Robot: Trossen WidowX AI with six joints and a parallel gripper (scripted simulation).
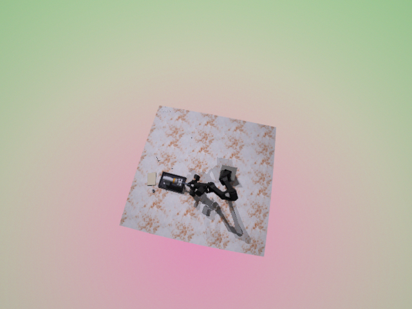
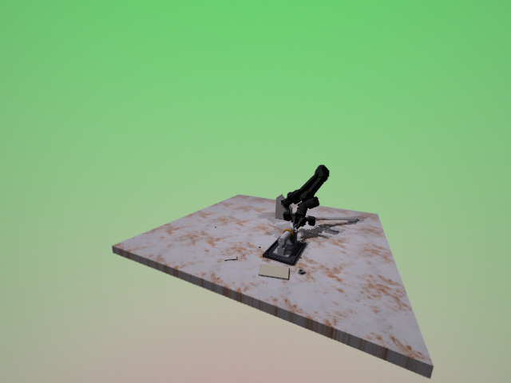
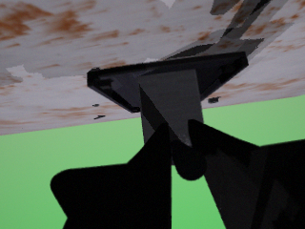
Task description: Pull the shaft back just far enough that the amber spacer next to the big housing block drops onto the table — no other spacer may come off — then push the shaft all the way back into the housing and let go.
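Now: the amber spacer 120 mm ahead of my gripper tip, 10 mm to the left of it and 20 mm above it. The rest, counted from my gripper tip: thin dark pin: 360 mm ahead, 160 mm to the right, 60 mm below; then dark ring: 280 mm ahead, 140 mm to the left, 60 mm below; then beige card: 340 mm ahead, 40 mm to the left, 60 mm below.
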